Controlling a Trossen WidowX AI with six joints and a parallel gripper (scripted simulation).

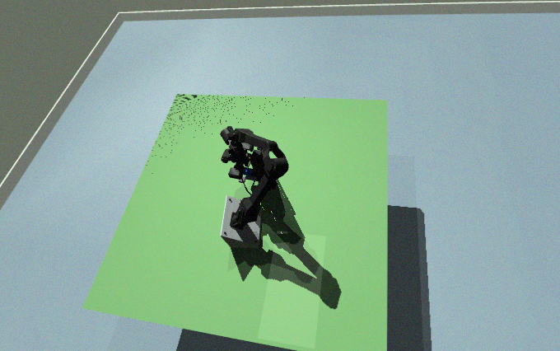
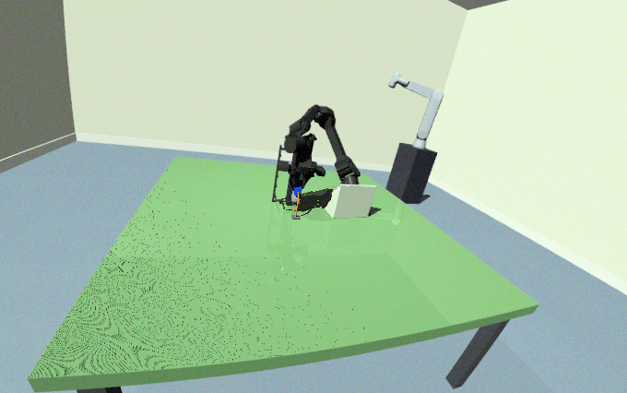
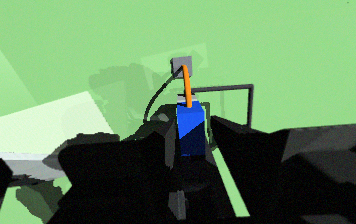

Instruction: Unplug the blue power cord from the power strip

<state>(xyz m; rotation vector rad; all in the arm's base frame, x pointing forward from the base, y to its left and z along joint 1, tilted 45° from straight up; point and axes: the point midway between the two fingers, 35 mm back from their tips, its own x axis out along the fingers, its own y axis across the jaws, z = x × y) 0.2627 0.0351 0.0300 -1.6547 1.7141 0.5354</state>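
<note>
The blue plug lies 30 mm to the right of my gripper tip. The rest, counted from my gripper tip: grey block 110 mm below, 40 mm to the left, 10 mm ahead.
</note>
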